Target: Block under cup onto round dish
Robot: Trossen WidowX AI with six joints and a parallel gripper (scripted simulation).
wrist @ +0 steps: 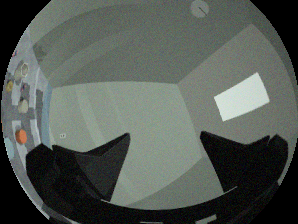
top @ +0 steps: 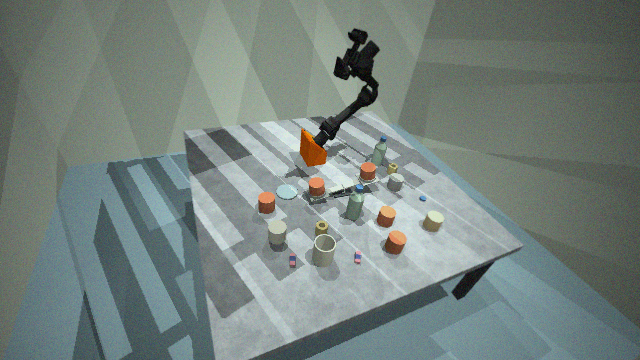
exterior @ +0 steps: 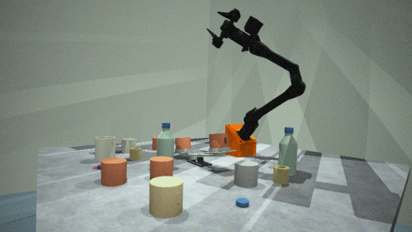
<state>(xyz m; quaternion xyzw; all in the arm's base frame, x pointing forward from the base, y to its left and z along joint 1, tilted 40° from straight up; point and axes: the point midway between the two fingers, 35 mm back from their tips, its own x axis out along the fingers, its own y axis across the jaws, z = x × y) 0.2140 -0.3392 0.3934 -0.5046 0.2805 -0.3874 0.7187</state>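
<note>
The small grey block lies 90 mm ahead of my gripper tip, 70 mm to the right of it and 610 mm below it. Round my gripper tip: grey cylinder (120 mm ahead, 360 mm to the left, 610 mm below); pale blue round dish (30 mm ahead, 190 mm to the right, 650 mm below); blue cap (230 mm ahead, 450 mm to the left, 640 mm below).
</note>
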